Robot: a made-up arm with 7 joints.
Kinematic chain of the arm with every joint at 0, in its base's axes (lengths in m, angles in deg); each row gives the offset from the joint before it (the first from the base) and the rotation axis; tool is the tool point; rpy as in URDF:
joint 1: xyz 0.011 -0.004 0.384 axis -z
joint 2: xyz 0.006 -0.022 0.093 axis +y
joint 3: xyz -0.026 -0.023 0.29 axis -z
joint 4: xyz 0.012 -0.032 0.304 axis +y
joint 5: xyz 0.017 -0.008 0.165 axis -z
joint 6: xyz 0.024 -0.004 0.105 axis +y
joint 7: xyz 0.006 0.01 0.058 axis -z
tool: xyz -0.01 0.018 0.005 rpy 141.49 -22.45 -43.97
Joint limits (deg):
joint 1: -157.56..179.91
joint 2: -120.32..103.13
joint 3: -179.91..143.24
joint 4: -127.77..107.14
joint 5: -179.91..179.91
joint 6: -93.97..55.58
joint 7: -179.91..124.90
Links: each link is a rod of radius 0.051 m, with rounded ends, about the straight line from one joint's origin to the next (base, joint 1, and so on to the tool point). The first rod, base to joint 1, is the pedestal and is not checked.
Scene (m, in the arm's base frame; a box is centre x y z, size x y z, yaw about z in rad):
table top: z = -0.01
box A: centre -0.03 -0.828 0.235 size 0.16 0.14 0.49 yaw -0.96
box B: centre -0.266 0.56 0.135 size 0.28 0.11 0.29 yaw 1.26
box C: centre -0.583 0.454 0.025 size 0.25 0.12 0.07 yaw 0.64
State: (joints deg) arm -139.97 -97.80 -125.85 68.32 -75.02 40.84 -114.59
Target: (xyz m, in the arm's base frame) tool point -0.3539 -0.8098 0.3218
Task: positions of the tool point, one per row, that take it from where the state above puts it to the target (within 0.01 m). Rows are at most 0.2 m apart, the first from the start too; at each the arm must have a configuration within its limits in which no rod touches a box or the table.
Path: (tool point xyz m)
1: 0.2553 -0.5734 0.1457
2: 0.1649 -0.5643 0.1446
3: 0.0885 -0.5473 0.1516
4: 0.0262 -0.5258 0.1638
5: -0.0222 -0.5024 0.1799
6: -0.1121 -0.5253 0.1636
7: -0.2047 -0.5349 0.1473
8: -0.2974 -0.5313 0.1312
9: -0.3879 -0.5148 0.1158
10: -0.4740 -0.4860 0.1020
11: -0.5538 -0.4456 0.0903
12: -0.5157 -0.5756 0.1317
13: -0.4476 -0.7033 0.2086
14: -0.3539 -0.8098 0.3217

